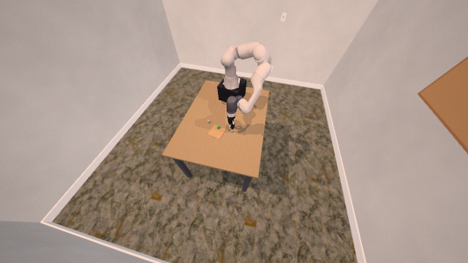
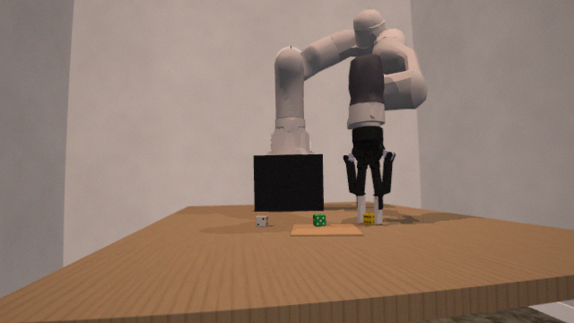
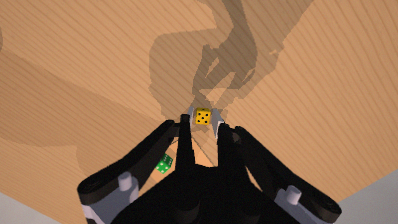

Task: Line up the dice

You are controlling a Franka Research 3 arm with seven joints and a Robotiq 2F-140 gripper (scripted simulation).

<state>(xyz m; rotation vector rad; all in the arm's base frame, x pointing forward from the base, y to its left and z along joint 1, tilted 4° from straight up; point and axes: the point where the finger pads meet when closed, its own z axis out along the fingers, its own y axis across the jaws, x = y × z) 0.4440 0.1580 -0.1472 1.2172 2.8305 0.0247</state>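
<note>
My gripper is now 2 cm above the yellow die. Round my hand: tan mat (7 cm ahead, 13 cm to the right, 3 cm below); white die (1 cm behind, 26 cm to the right, 2 cm below); green die (3 cm ahead, 13 cm to the right, 2 cm below).
</note>
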